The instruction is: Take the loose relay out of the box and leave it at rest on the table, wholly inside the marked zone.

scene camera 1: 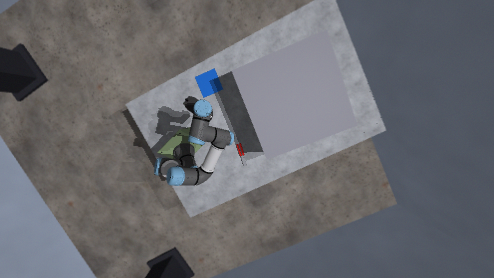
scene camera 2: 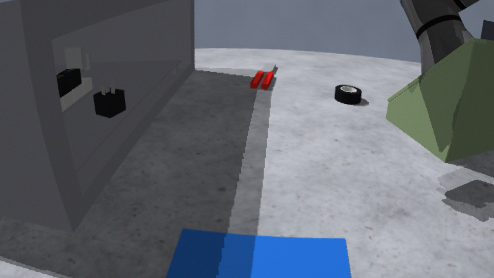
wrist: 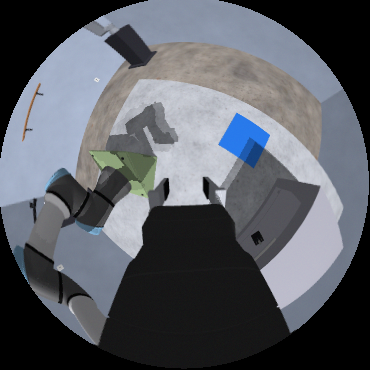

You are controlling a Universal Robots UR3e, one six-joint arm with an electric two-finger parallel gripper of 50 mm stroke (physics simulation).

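Seen in the pictures: gripper, fingertip midpoint: (wrist: pixel 185 183); arm's base, link origin: (scene camera 1: pixel 183 151) (scene camera 2: pixel 459 79) (wrist: pixel 116 178).
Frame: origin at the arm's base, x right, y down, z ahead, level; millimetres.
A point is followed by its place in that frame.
Observation:
The loose relay (scene camera 2: pixel 109 103) @(y 34, x -31, z 523 mm) (wrist: pixel 257 238) @(y 19, x -18, z 518 mm) is a small black block with its pins upward, inside the grey box (scene camera 1: pixel 300 95) @(y -121, x 68, z 755 mm) (scene camera 2: pixel 30 165) @(y 13, x -220, z 538 mm) (wrist: pixel 315 235) @(y -120, x -129, z 594 mm). In scene camera 2 it sits in the box's open side, in front of a second black block (scene camera 2: pixel 69 82) @(y 18, x 27, z 610 mm) on a pale base. The marked zone is a blue square (scene camera 1: pixel 206 82) @(y 81, x -302, z 340 mm) (scene camera 2: pixel 300 257) @(y 82, x -249, z 314 mm) (wrist: pixel 237 135) @(y 82, x -286, z 322 mm) on the table beside the box, partly shaded. My gripper (wrist: pixel 185 183) @(y -122, x -114, z 257 mm) is open and empty above the table, outside the box on its open side. It does not show in scene camera 2.
Red-handled pliers (scene camera 1: pixel 240 149) @(y 73, x 186, z 310 mm) (scene camera 2: pixel 268 81) @(y 73, x 162, z 294 mm) lie near the far end of the box's open side. A black tape roll (scene camera 2: pixel 348 96) @(y 69, x 80, z 169 mm) lies between the pliers and the green arm mount (scene camera 1: pixel 172 144) @(y -62, x -67, z -7 mm) (scene camera 2: pixel 430 100) @(y 16, x -65, z 100 mm) (wrist: pixel 142 170) @(y 2, x -69, z 99 mm). The box's front edge and top bound its opening.

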